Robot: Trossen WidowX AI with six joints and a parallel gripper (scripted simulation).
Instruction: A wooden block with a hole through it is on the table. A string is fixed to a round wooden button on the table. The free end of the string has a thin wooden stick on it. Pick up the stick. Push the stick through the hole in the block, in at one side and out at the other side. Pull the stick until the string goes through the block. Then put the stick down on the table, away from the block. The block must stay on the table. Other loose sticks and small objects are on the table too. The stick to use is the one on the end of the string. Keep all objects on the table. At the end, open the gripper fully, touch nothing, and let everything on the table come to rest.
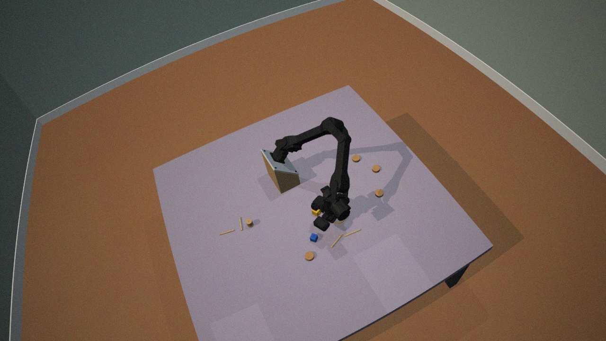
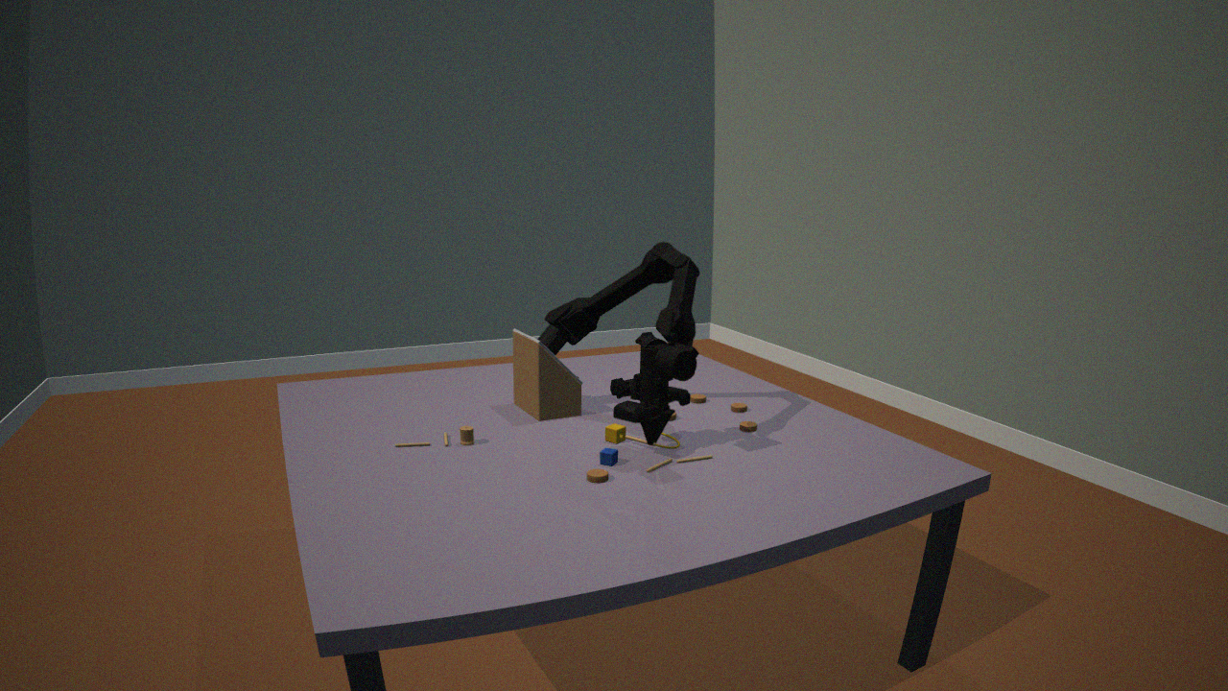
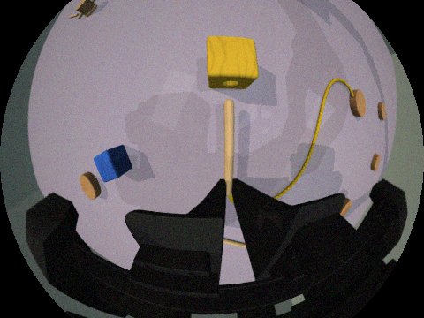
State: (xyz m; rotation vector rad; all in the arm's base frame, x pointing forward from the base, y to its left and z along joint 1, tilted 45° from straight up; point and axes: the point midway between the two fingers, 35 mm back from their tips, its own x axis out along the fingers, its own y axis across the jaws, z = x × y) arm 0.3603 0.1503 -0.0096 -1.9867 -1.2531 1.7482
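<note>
My gripper tip is 90 mm past the yellow block and 40 mm to the left of it. Also, from my gripper tip: blue cube (30 mm ahead, 110 mm to the right); round wooden button (180 mm behind, 130 mm to the left, 10 mm below); thin wooden stick (10 mm behind, 10 mm to the right).
</note>
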